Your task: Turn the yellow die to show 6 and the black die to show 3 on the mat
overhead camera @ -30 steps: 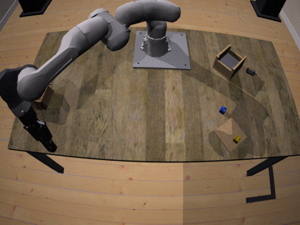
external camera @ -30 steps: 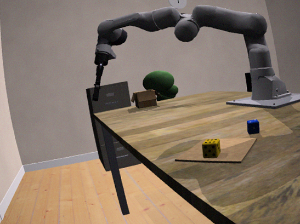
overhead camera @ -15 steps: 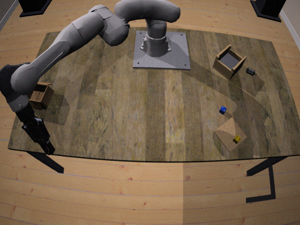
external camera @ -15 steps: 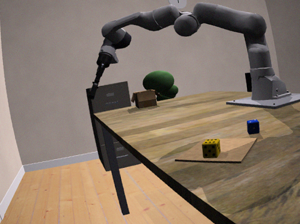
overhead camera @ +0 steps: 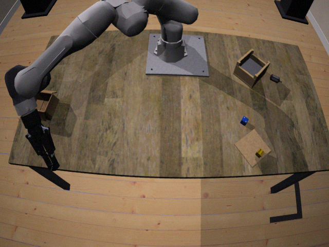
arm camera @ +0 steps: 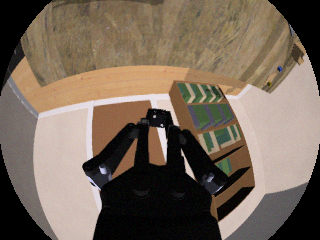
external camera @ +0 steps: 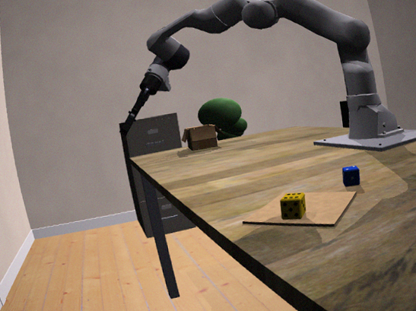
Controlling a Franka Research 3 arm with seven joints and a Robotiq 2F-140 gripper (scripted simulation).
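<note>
Now: the black die 2 cm below my hand, 1 cm to the left of it and 1 cm ahead of it. The rest, counted from my hand: cardboard box 32 cm behind, 21 cm to the right, 11 cm below; then tan mat 86 cm to the left, 19 cm behind, 16 cm below; then blue die 82 cm to the left, 32 cm behind, 14 cm below.
</note>
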